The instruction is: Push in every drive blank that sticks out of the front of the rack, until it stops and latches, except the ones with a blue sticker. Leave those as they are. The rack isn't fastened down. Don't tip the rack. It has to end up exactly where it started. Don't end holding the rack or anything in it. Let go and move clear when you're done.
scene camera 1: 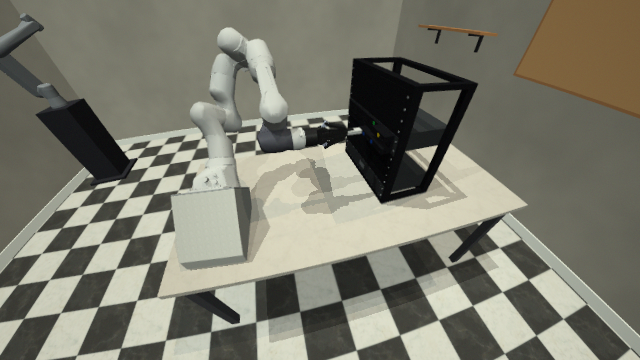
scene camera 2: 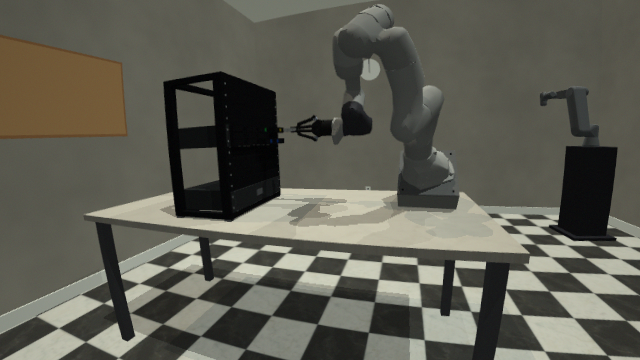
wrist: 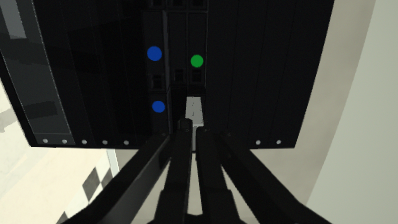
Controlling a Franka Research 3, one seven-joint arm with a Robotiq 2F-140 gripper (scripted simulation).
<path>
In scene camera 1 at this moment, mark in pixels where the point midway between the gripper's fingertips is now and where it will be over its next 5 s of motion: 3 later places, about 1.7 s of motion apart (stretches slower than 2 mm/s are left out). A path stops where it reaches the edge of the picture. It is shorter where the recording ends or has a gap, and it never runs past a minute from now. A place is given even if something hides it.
My gripper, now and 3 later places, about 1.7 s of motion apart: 360, 130; 375, 134; 379, 132; 383, 133
</path>
